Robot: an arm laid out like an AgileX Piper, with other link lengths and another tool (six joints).
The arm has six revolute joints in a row. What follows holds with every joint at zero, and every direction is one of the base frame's. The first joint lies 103.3 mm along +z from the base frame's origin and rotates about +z. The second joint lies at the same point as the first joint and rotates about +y. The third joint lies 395.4 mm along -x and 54.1 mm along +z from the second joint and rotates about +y. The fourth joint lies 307.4 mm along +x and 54.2 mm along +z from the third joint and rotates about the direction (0.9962, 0, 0.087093). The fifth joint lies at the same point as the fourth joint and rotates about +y. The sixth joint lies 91.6 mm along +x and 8.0 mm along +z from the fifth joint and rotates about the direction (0.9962, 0, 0.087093). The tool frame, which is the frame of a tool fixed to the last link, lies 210.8 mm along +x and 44.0 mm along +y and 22.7 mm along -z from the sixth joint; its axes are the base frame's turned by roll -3.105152, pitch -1.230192 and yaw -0.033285 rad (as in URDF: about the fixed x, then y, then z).
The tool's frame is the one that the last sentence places.
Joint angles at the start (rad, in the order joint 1, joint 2, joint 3, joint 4, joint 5, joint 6): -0.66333, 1.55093, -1.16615, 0.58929, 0.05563, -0.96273
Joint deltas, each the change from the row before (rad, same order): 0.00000, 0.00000, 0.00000, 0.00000, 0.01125, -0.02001; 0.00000, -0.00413, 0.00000, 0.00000, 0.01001, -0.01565; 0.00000, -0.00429, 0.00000, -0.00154, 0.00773, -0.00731; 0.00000, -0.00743, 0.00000, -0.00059, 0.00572, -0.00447; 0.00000, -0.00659, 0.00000, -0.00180, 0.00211, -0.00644; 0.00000, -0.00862, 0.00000, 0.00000, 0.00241, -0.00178; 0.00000, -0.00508, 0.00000, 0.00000, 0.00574, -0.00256; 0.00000, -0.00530, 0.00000, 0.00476, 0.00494, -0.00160; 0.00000, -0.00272, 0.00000, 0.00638, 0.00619, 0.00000; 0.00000, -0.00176, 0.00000, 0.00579, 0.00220, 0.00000
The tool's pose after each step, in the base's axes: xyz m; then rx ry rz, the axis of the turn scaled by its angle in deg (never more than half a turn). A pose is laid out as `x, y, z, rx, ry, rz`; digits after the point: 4 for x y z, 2 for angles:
0.5051, -0.3491, 0.2798, 141.12, -25.00, 49.91
0.5038, -0.3470, 0.2799, 141.16, -23.80, 49.38
0.5027, -0.3452, 0.2806, 141.21, -23.06, 49.13
0.5013, -0.3433, 0.2838, 141.06, -22.58, 49.23
0.5000, -0.3425, 0.2871, 140.69, -22.04, 49.28
0.4986, -0.3411, 0.2918, 140.37, -21.85, 49.64
0.4977, -0.3393, 0.2936, 140.39, -21.52, 49.69
0.4970, -0.3374, 0.2959, 140.49, -21.52, 49.98
0.4969, -0.3353, 0.2964, 140.84, -21.66, 50.21
0.4969, -0.3343, 0.2973, 141.01, -21.89, 50.46

